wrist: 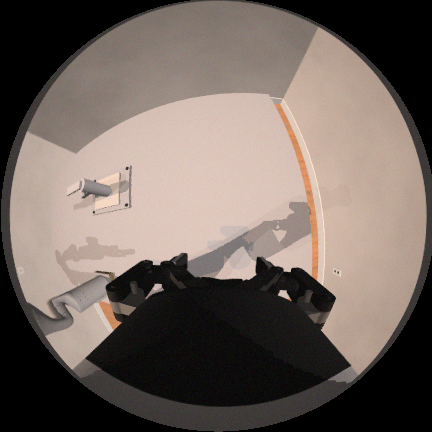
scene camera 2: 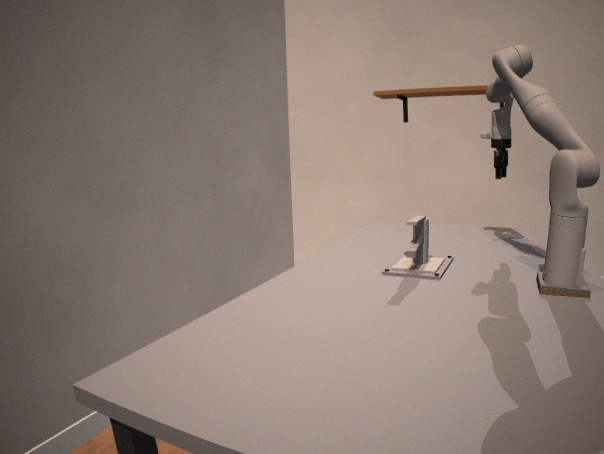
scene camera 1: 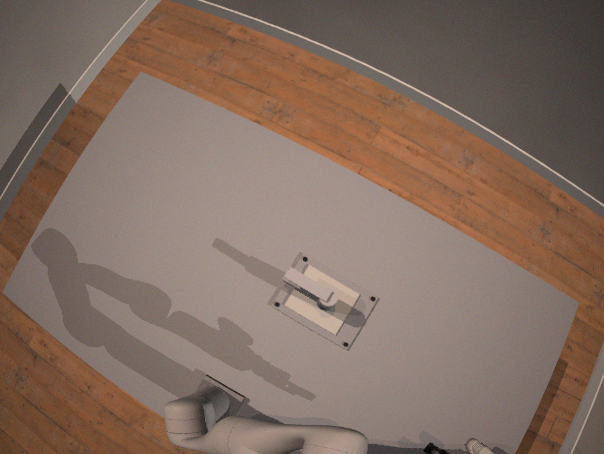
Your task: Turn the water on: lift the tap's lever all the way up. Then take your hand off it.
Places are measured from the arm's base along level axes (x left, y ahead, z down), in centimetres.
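Where they show: gripper, fingertip midpoint: (wrist: 221, 262) (scene camera 2: 500, 178); arm's base, link origin: (wrist: 103, 283) (scene camera 2: 560, 280) (scene camera 1: 213, 401).
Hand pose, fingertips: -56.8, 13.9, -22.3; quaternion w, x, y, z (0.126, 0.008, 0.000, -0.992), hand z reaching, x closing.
Note:
Things, the pixels of their top centre, and the offset from my fingertips, as dx, dy, dz. "spot": a spot on its surface instead. Level surfaces: height alone.
- grey tap, surface spot: (scene camera 1: 327, 301) spot: +41.8, +24.1, +9.7
- lever, top centre: (scene camera 1: 308, 284) (scene camera 2: 416, 218) (wrist: 72, 187) +47.7, +25.8, +8.9
- spout, top centre: (scene camera 1: 303, 284) (scene camera 2: 415, 238) +48.9, +25.9, +14.6
- grey table, surface height: dz +24.5
The grey tap (scene camera 1: 327, 301) (scene camera 2: 426, 242) (wrist: 98, 188) stands upright on a square plate with a cream pad. Its flat top bar, which looks like the lever (scene camera 1: 306, 284) (scene camera 2: 416, 220) (wrist: 75, 188), sticks out from the column's top and looks about level; its exact angle is hard to tell. A shorter arm, apparently the spout (scene camera 2: 413, 249), sticks out lower on the same side. My gripper (scene camera 2: 501, 175) (wrist: 221, 262) is open and empty, pointing down. It hangs higher than the tap and well apart from it, on the robot-base side in scene camera 2.
My arm (scene camera 1: 270, 435) (scene camera 2: 547, 112) rises from its base (scene camera 2: 565, 290) on the grey table (scene camera 1: 200, 175) (scene camera 2: 300, 350). A wooden shelf (scene camera 2: 435, 92) is fixed to the wall behind, higher than the gripper. The base's side of the table also shows in the wrist view.

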